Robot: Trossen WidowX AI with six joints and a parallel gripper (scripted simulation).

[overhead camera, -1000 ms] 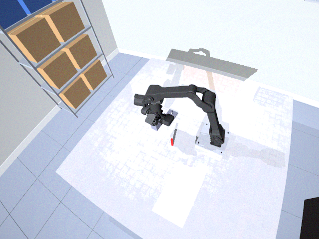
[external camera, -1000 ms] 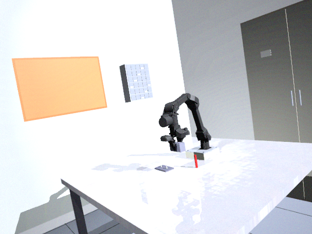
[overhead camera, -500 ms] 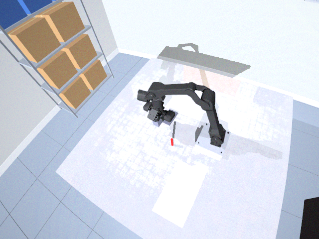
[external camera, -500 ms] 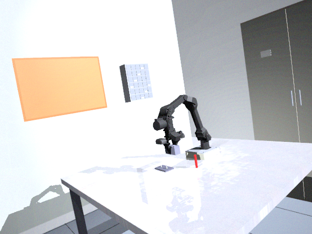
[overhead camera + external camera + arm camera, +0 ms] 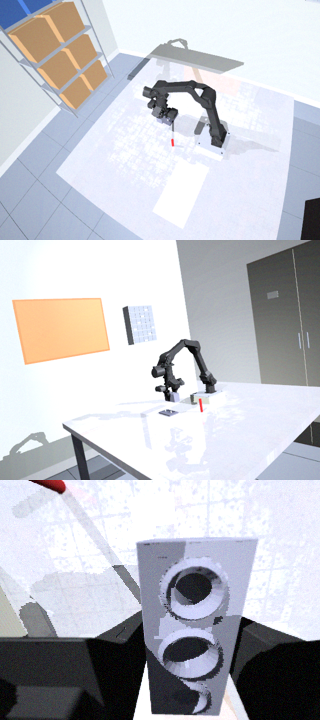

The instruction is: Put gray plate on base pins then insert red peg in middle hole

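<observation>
The base is 9 cm below my gripper tip, 7 cm to the right of it and 1 cm behind it. From my gripper tip the other things lie so: red peg 12 cm to the left, 11 cm behind, 6 cm below; gray plate 3 cm above.
</observation>
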